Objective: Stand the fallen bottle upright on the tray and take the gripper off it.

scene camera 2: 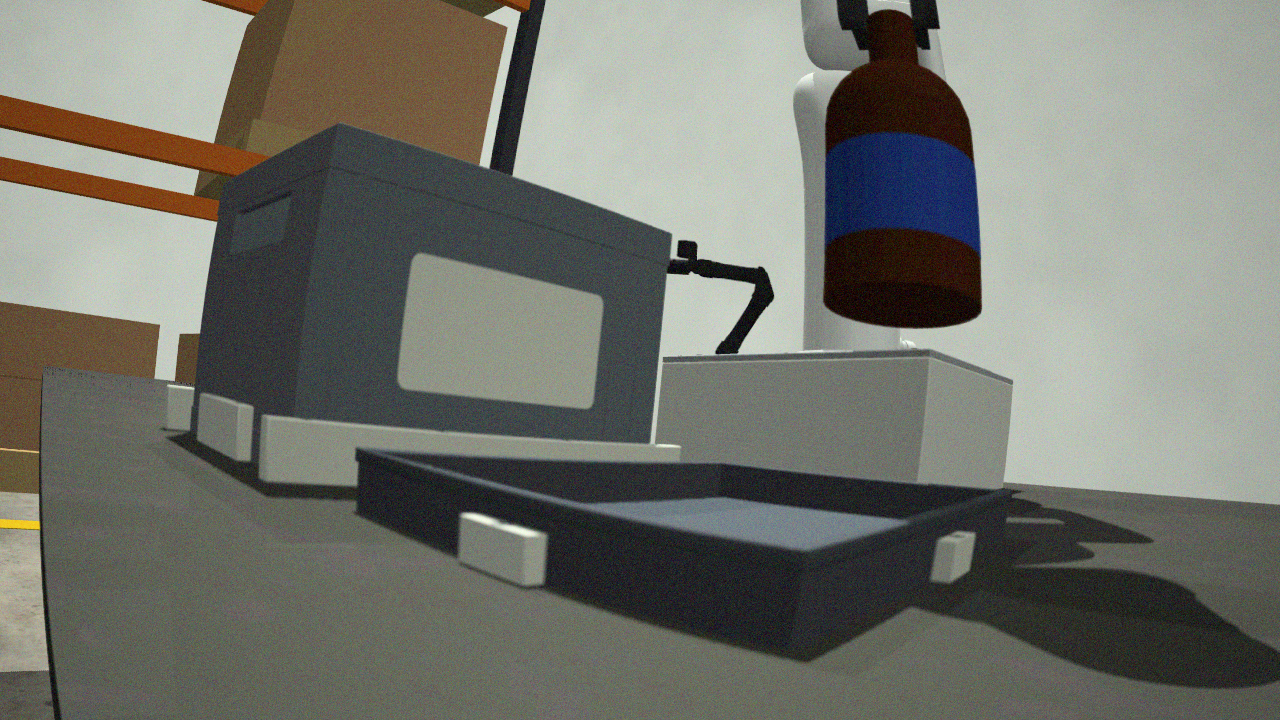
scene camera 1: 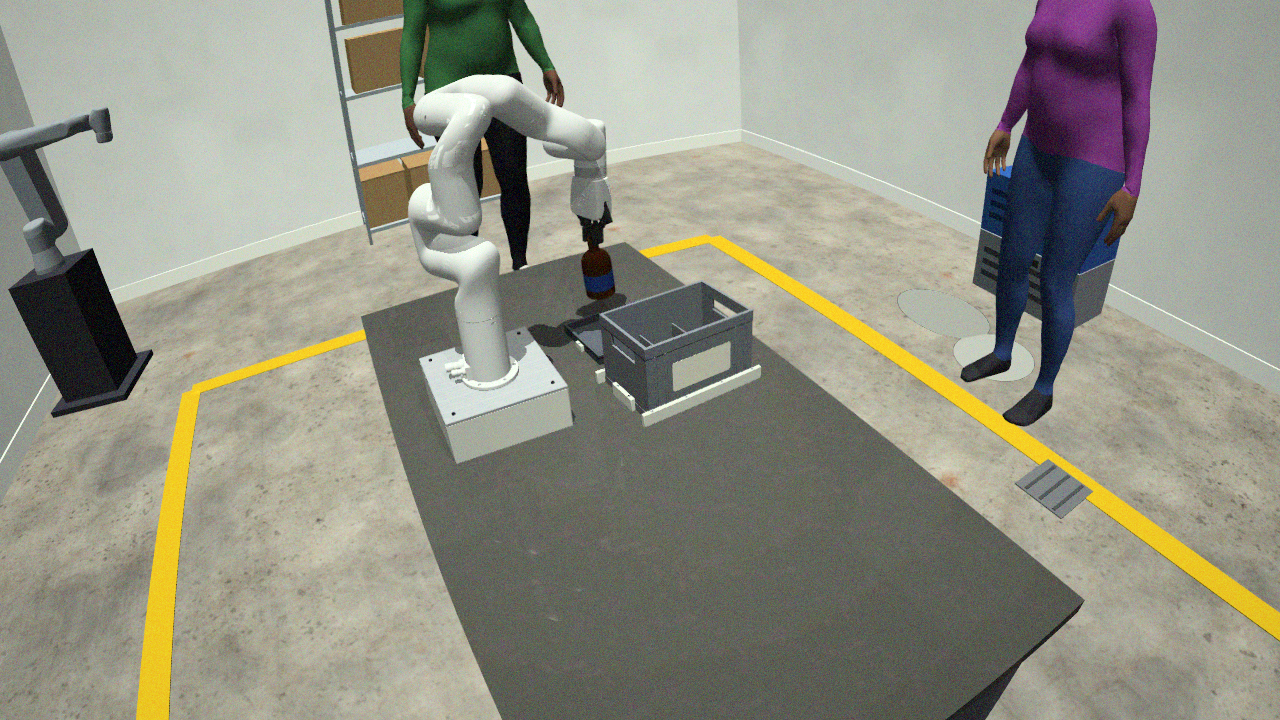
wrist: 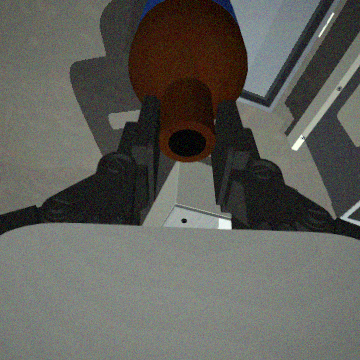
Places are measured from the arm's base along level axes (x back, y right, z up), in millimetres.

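Pixels of known places: gripper, fingertip midpoint: (scene camera 2: 891, 39) (scene camera 1: 593, 242) (wrist: 187, 124); arm's base, origin of the base link: (scene camera 2: 849, 368) (scene camera 1: 489, 373).
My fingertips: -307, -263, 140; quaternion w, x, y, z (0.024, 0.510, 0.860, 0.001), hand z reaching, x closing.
Ahead of a thing's pixels: the offset from my fingertips to its top centre, as dx, dy, dz. "spot": to the spot under its first point. Level surfaces: height alone.
The brown bottle @(-4, -5, +13) (scene camera 1: 597, 272) (scene camera 2: 902, 192) (wrist: 188, 60) with a blue label hangs nearly upright in the air, neck up. My gripper (scene camera 1: 593, 234) (scene camera 2: 892, 35) (wrist: 187, 124) is shut on its neck, one finger on each side. The bottle's base is well above the dark, low-walled tray @(-54, +34, -222) (scene camera 1: 582, 344) (scene camera 2: 662, 573) (wrist: 271, 99) in scene camera 2. The tray lies on the table beside the grey crate, and its pale inner floor shows in scene camera 2 and in the wrist view. In scene camera 1 the crate hides part of the tray.
The grey crate @(-104, +287, -72) (scene camera 1: 640, 380) (scene camera 2: 483, 205) stands next to the tray, with white guide strips (scene camera 1: 702, 395) (scene camera 2: 308, 452) along its foot. Small white blocks @(spot: -182, -3, -238) (scene camera 2: 503, 548) sit against the tray's outer walls. The robot's base box (scene camera 1: 510, 420) (scene camera 2: 796, 411) stands on the table @(dz -248) (scene camera 1: 716, 537). Two people stand beyond the table.
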